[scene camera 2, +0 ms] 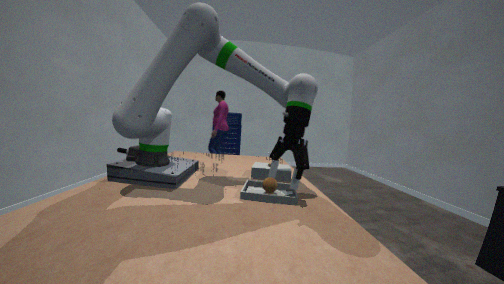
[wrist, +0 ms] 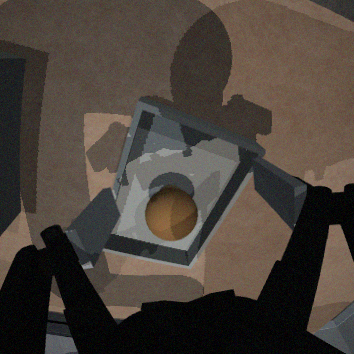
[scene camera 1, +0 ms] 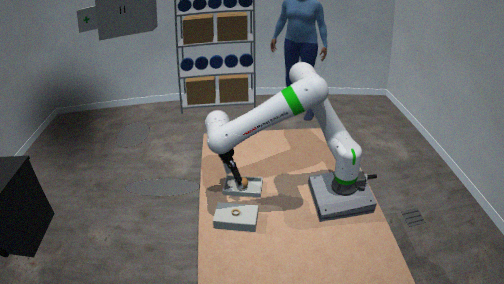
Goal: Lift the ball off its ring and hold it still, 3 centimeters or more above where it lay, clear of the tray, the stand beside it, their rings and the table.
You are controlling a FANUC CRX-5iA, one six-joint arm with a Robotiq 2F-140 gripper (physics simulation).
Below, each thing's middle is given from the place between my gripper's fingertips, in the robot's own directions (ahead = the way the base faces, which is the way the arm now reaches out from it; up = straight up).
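From my hand: grey tray (scene camera 2: 252,190), 4 cm below, 4 cm behind; pale stand (scene camera 1: 240,217), 2 cm below, 24 cm to the left, 1 cm behind; orange-brown ball (wrist: 170,213), 1 cm below, 4 cm behind.
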